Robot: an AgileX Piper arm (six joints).
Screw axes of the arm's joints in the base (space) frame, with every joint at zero. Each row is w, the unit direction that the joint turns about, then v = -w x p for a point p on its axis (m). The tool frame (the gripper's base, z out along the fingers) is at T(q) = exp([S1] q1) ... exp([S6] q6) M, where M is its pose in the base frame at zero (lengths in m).
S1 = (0, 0, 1, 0.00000, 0.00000, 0.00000)
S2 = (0, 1, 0, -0.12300, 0.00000, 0.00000)
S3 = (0, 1, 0, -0.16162, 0.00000, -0.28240)
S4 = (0.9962, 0, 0.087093, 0.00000, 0.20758, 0.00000)
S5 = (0, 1, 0, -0.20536, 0.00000, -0.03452)
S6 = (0.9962, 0, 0.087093, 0.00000, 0.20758, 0.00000)
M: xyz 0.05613 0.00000 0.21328 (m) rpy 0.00 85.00 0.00 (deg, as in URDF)
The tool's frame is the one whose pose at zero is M.
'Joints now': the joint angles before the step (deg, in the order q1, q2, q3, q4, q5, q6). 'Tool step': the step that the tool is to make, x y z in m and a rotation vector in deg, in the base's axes. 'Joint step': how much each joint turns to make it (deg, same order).
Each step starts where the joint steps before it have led.
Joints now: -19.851, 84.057, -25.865, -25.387, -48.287, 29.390
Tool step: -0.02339, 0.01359, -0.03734, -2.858, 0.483, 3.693
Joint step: -0.001, 5.028, 8.779, 0.117, -12.691, -8.195
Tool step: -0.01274, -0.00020, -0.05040, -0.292, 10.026, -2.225
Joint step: 0.001, 10.919, 4.379, 4.319, -3.864, -6.898
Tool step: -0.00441, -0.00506, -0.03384, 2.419, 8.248, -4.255
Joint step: 0.000, 8.567, 0.348, 4.604, -0.070, -0.917
